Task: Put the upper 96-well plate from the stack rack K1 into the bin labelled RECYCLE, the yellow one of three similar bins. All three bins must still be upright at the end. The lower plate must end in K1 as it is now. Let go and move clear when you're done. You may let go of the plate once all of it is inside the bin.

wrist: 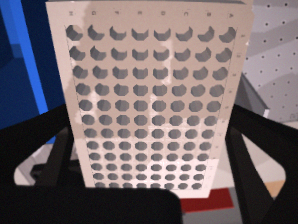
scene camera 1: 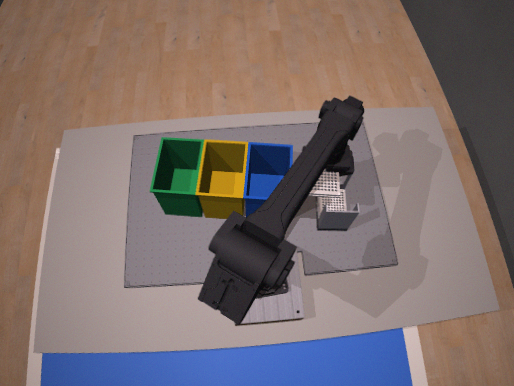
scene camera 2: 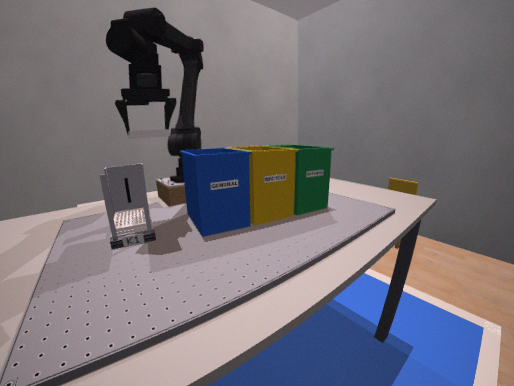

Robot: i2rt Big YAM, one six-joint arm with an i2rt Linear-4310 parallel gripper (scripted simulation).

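Scene camera 1 gives me a yellow recycle bin (scene camera 1: 222, 170), a green bin (scene camera 1: 178, 159) and a blue general bin (scene camera 1: 269, 163). In scene camera 2 I see my gripper (scene camera 2: 148, 135), and the yellow recycle bin (scene camera 2: 272, 172) shows there too. The wrist view shows my gripper (wrist: 149, 111). The yellow recycle bin is out of frame in the wrist view. The green bin is out of frame in the wrist view.
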